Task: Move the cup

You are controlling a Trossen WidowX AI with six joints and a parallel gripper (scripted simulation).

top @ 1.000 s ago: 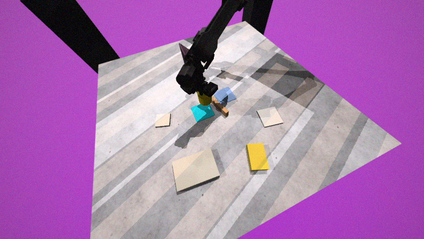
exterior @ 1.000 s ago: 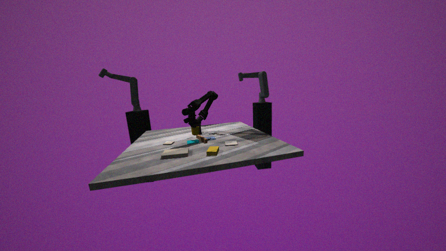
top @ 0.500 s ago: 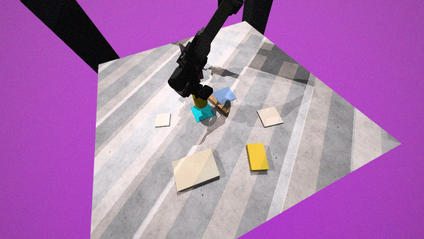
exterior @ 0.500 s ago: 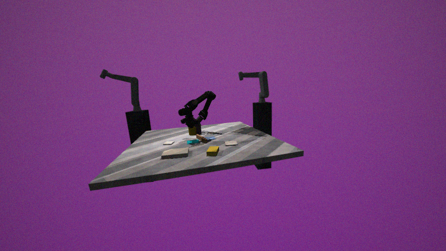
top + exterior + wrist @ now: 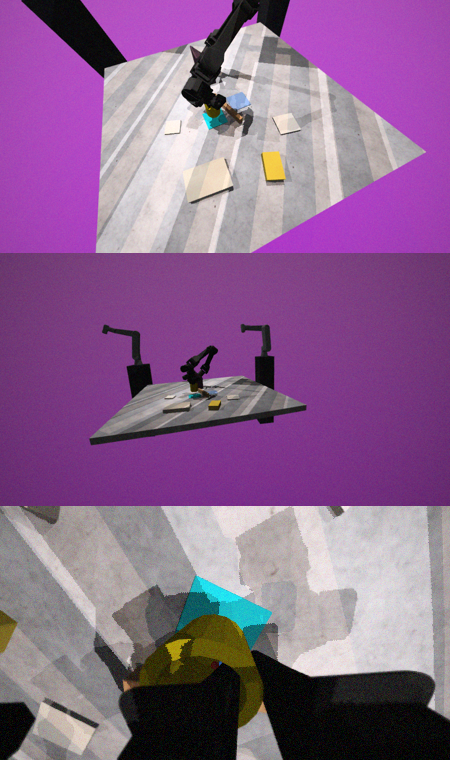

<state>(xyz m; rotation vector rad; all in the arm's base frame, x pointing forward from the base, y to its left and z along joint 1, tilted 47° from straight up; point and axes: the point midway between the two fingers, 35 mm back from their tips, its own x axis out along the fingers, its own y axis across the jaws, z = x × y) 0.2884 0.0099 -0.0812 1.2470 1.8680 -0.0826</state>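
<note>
Right now the cyan pad is 80 mm below my gripper tip, 20 mm to the left of it and 20 mm ahead of it. From my gripper tip the other things lie so: red marble 30 mm to the left, 20 mm below, 10 mm ahead; then brown wooden bar 90 mm to the left, 70 mm below, 10 mm behind; then cup 20 mm to the left, 20 mm ahead.
</note>
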